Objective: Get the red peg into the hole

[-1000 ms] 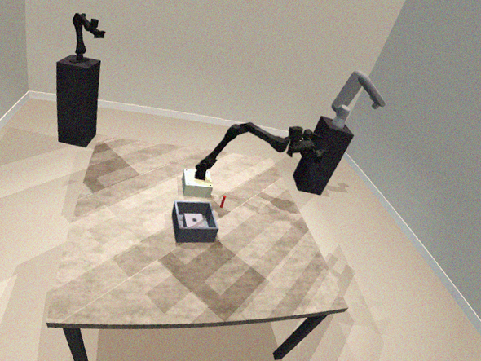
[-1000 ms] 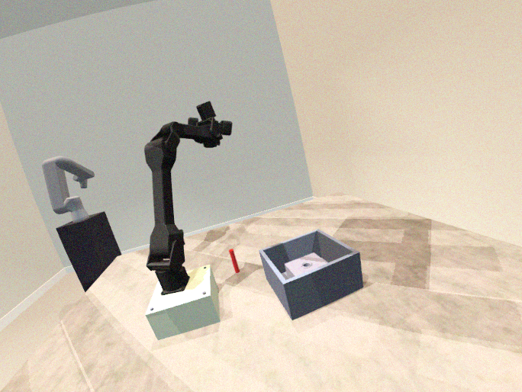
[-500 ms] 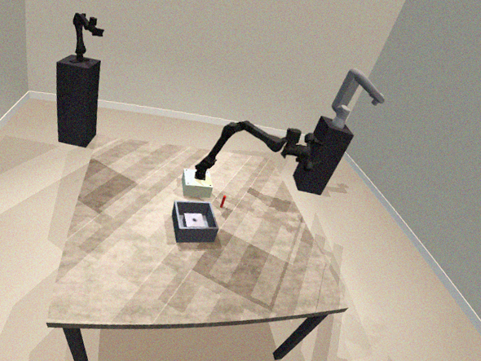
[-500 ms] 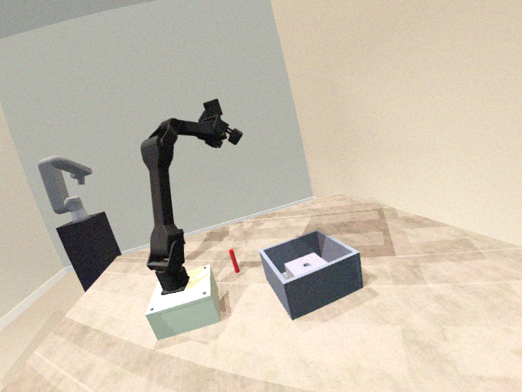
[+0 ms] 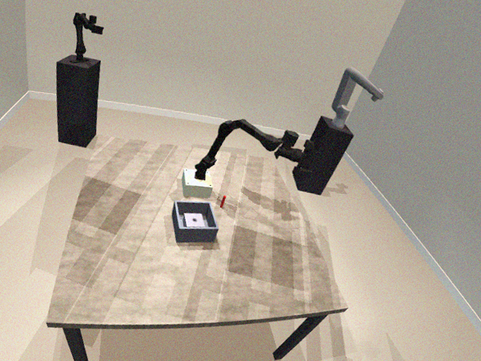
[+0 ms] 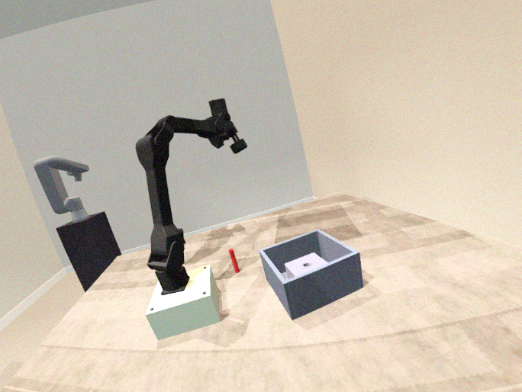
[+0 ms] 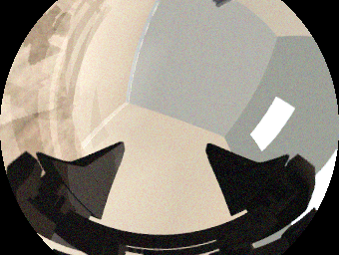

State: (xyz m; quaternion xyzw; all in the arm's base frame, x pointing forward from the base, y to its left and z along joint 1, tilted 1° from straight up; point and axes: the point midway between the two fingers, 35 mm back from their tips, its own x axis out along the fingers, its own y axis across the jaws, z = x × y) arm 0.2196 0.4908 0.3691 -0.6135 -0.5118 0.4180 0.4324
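Right now my gripper tip is 41 cm above the red peg, 37 cm to the left of it and 8 cm past it. Round my gripper tip: plate 52 cm to the right, 41 cm below, 13 cm ahead; then box 52 cm to the right, 43 cm below, 13 cm ahead.
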